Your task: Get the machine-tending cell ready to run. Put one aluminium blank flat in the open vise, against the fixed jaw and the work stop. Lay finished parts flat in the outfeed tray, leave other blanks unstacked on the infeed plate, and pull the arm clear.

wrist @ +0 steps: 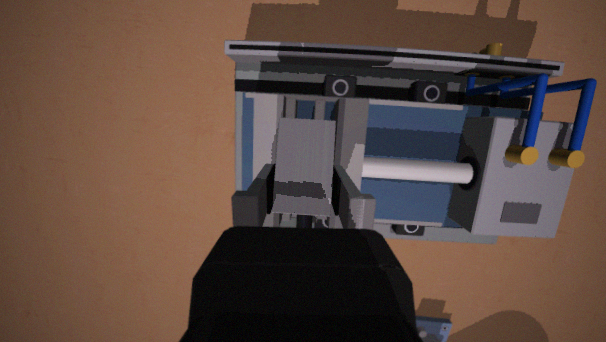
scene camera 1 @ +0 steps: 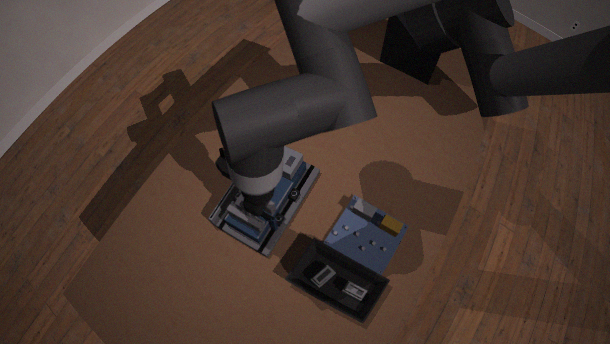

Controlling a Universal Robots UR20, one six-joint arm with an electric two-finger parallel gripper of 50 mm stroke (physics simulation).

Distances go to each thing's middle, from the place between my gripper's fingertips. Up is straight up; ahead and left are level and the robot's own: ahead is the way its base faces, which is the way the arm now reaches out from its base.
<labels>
I see the grey cylinder block (wrist: 478,211) 170 mm behind my hand, 30 mm below it and 20 mm to the right of it. Also, from my hand: blue infeed plate (scene camera 1: 345,242): 280 mm to the left, 140 mm behind, 100 mm below; then black outfeed tray (scene camera 1: 317,255): 290 mm to the left, 80 mm below, 20 mm ahead.
</labels>
